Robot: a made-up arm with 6 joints. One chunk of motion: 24 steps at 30 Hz.
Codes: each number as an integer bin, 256 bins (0 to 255) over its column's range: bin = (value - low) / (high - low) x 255, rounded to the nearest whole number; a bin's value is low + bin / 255 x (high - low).
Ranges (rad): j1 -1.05..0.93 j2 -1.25..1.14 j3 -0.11..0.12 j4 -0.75..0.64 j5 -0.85..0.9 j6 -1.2..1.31
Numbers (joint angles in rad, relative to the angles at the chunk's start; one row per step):
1: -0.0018 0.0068 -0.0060 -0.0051 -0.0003 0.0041
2: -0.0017 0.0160 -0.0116 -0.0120 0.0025 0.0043
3: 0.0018 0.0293 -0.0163 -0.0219 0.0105 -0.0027
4: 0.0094 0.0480 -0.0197 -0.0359 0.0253 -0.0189
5: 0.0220 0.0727 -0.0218 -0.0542 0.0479 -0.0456
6: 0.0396 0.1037 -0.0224 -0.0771 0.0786 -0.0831
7: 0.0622 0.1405 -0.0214 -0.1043 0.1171 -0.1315
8: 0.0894 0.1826 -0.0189 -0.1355 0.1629 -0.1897
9: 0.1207 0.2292 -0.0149 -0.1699 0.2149 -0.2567
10: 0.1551 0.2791 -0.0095 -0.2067 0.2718 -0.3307
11: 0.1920 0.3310 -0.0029 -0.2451 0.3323 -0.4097
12: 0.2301 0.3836 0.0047 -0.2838 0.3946 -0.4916
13: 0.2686 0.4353 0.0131 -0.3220 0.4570 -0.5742
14: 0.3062 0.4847 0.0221 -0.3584 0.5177 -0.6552
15: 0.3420 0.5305 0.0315 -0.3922 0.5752 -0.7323
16: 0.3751 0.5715 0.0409 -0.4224 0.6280 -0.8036
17: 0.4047 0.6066 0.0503 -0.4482 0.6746 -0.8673
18: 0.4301 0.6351 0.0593 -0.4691 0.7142 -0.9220
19: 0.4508 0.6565 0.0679 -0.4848 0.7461 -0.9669
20: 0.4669 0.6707 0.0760 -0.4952 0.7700 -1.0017
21: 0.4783 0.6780 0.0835 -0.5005 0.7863 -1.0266
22: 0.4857 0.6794 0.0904 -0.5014 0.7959 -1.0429
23: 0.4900 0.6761 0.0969 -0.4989 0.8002 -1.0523
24: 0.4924 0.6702 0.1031 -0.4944 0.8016 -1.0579
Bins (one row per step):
1: 135 134 115 137 124 122
2: 135 135 109 135 124 122
3: 135 136 104 134 125 122
4: 136 138 100 131 128 120
5: 138 141 98 128 131 117
6: 140 144 97 123 135 113
7: 143 148 98 118 141 109
8: 147 153 101 113 148 103
9: 151 158 105 106 155 96
10: 155 163 111 100 163 88
11: 160 169 119 93 172 80
12: 165 174 127 86 181 72
13: 170 180 136 79 190 64
14: 175 185 146 72 199 55
15: 179 190 157 66 208 48
16: 184 194 167 60 215 40
17: 187 198 178 55 222 34
18: 191 201 188 52 228 28
19: 193 203 197 49 233 24
20: 195 205 206 47 236 20
21: 197 206 215 46 238 18
22: 198 206 222 46 240 16
23: 198 206 229 46 240 15
24: 199 205 236 47 241 14

